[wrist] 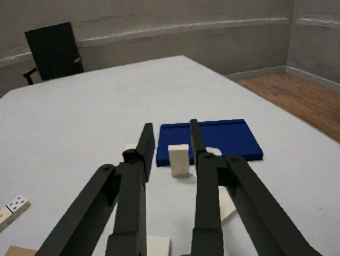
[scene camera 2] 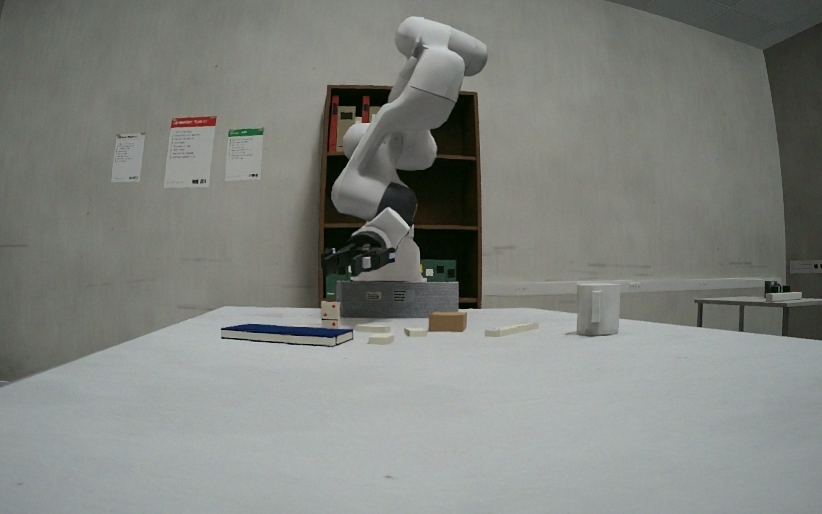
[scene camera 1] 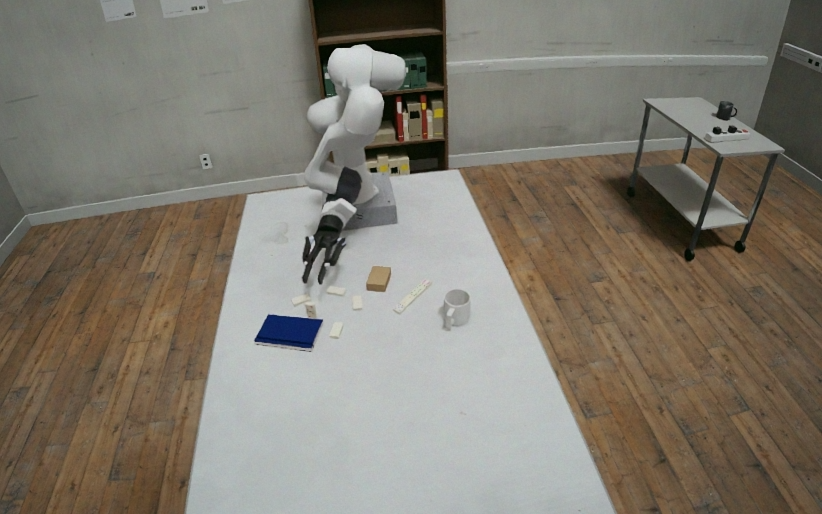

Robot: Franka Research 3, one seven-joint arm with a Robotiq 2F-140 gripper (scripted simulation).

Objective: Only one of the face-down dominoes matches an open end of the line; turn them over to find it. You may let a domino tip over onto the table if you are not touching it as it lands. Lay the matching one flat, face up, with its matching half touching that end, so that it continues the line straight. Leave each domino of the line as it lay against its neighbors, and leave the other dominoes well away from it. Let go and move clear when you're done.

Labels:
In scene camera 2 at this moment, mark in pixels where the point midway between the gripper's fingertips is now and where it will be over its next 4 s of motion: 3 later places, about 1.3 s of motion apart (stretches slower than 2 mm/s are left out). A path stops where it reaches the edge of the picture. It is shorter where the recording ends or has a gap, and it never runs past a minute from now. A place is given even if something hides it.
My gripper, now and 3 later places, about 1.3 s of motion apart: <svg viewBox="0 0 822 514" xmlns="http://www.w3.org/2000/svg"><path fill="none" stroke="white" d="M338 267L305 80L255 135L328 249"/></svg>

